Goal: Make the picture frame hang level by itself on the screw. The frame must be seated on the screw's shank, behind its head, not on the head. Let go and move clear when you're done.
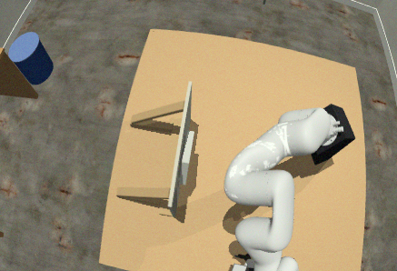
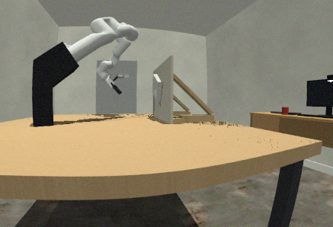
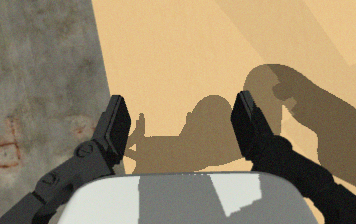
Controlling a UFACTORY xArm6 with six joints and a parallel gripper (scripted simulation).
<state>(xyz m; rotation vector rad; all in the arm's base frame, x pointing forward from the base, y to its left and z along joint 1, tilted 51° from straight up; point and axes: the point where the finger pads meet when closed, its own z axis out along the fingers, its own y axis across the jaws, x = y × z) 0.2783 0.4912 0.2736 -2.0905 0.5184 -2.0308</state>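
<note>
Now: the grey picture frame 270 mm ahead of my hand, 390 mm to the right of it and 10 mm above it. Round my hand: pale wall board 290 mm ahead, 410 mm to the right, 20 mm below.
</note>
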